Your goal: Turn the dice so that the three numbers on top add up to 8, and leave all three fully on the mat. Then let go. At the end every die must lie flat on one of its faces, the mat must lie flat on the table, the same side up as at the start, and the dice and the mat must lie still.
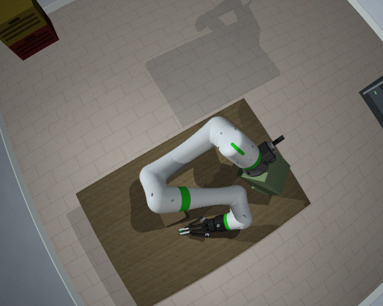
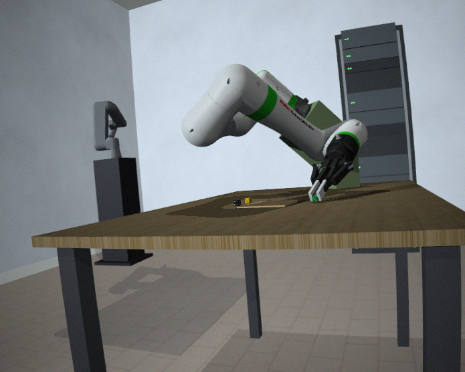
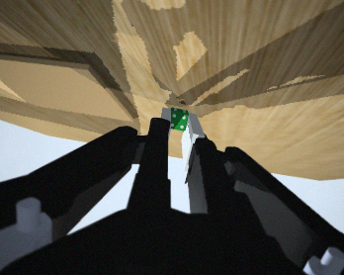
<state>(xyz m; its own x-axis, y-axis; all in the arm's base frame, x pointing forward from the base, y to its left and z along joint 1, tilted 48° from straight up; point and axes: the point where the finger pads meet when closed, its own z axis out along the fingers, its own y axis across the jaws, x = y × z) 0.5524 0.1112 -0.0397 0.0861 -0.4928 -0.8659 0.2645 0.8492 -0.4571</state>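
Now: the green die 20 mm below my hand, 20 mm ahead of it and 10 mm to the right of it. From my hand the other things lie so: tan mat 140 mm to the right, 30 mm below, 10 mm ahead; then yellow die 230 mm to the right, 80 mm behind, 20 mm below; then black die 240 mm to the right, 20 mm below, 10 mm behind.
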